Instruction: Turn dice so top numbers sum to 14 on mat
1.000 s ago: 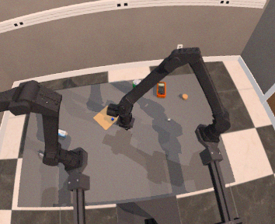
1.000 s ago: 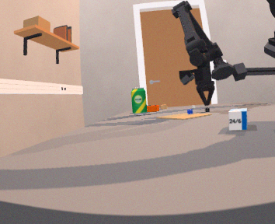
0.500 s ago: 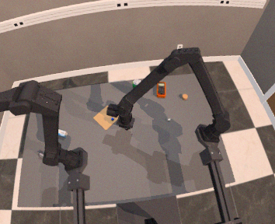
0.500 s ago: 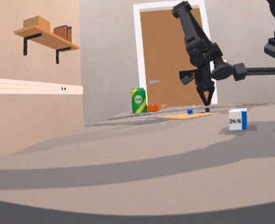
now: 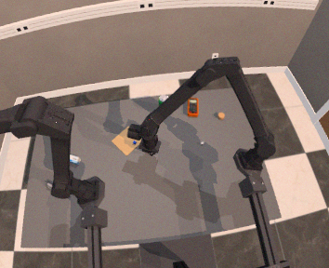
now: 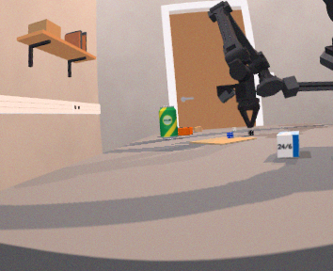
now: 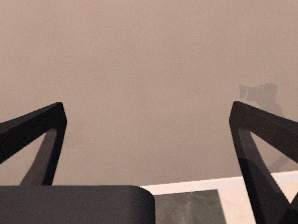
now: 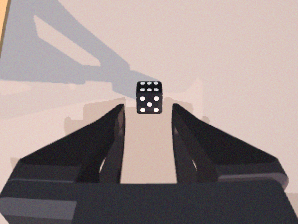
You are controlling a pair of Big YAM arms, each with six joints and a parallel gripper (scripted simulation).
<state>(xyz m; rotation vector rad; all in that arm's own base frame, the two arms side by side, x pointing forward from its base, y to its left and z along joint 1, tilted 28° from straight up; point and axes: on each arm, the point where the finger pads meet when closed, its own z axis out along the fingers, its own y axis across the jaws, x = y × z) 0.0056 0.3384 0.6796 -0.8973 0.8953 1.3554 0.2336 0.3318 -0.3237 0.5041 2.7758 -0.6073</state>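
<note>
Now: the black die 3 cm below my right hand. From my right hand the other things lie so: blue die 9 cm to the left, 9 cm ahead, 2 cm below; then mat 13 cm to the left, 12 cm ahead, 3 cm below.
</note>
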